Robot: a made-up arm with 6 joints. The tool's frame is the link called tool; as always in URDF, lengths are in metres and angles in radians.
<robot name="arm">
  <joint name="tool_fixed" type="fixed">
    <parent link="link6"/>
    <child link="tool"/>
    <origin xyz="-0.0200 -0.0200 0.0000" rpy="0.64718 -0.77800 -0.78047"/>
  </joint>
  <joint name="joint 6" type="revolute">
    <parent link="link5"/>
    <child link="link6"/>
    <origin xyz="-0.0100 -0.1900 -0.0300" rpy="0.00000 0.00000 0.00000"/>
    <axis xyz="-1 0 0"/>
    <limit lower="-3.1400" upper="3.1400" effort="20" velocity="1.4"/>
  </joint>
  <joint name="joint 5" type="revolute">
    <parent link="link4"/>
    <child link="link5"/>
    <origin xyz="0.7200 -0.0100 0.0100" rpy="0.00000 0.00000 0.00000"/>
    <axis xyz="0 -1 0"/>
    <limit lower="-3.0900" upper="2.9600" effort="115" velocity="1.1"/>
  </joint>
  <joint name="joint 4" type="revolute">
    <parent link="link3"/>
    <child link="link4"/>
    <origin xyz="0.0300 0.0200 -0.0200" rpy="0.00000 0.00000 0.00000"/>
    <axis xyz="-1 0 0"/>
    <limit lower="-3.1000" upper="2.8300" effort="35" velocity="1.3"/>
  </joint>
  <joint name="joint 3" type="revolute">
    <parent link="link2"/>
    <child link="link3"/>
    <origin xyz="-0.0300 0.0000 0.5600" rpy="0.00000 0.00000 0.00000"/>
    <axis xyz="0 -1 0"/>
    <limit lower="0.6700" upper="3.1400" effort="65" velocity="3.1"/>
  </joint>
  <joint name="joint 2" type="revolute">
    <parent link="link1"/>
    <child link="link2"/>
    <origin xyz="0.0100 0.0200 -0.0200" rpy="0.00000 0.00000 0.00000"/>
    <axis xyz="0 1 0"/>
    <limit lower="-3.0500" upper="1.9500" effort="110" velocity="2.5"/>
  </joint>
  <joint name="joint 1" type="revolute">
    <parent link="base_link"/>
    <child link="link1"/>
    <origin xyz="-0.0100 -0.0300 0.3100" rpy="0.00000 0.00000 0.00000"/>
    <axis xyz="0 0 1"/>
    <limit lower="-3.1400" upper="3.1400" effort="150" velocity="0.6"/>
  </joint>
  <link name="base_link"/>
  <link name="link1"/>
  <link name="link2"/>
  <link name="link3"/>
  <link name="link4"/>
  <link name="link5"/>
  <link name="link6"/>
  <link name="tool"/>
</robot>
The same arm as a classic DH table. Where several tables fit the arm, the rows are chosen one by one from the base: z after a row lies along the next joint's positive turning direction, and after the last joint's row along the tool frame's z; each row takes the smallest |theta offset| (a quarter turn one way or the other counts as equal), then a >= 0, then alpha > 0; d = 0 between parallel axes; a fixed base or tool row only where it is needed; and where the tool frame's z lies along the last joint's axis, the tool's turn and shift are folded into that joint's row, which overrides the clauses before.
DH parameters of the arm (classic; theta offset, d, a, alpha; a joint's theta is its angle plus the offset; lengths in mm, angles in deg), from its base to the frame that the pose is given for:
base (fixed): 71.57 0.0 -31.6 0.00
joint 1: -71.57 290.0 10.0 -90.00
joint 2: 86.93 0.0 -560.8 180.00
joint 3: -3.07 -40.0 20.0 90.00
joint 4: 0.00 -750.0 -10.0 -90.00
joint 5: 0.00 200.0 30.0 90.00
joint 6: 86.53 28.3 20.0 -34.70
tool (fixed): 62.76 2.1 0.0 0.00
Joint limits (deg, base to tool): -179.91..179.91 -174.75..111.73 38.39..179.91 -177.62..162.15 -177.04..169.60 -179.91..179.91

